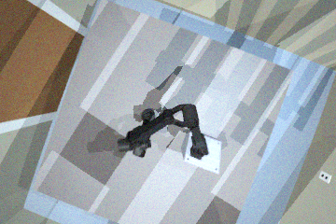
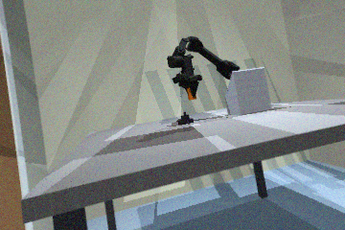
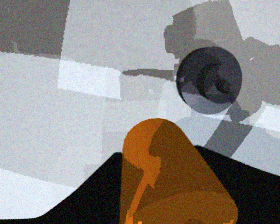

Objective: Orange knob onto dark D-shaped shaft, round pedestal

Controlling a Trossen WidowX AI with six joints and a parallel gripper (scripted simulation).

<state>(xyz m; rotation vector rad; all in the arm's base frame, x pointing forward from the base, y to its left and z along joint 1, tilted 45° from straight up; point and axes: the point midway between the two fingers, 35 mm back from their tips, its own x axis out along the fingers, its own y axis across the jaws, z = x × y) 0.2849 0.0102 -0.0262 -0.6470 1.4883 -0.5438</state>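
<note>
My gripper tip is now 30 mm short of the dark round pedestal, 80 mm to the left of it and 100 mm above it. The rest, counted from my gripper tip: orange knob: 20 mm above.
</note>
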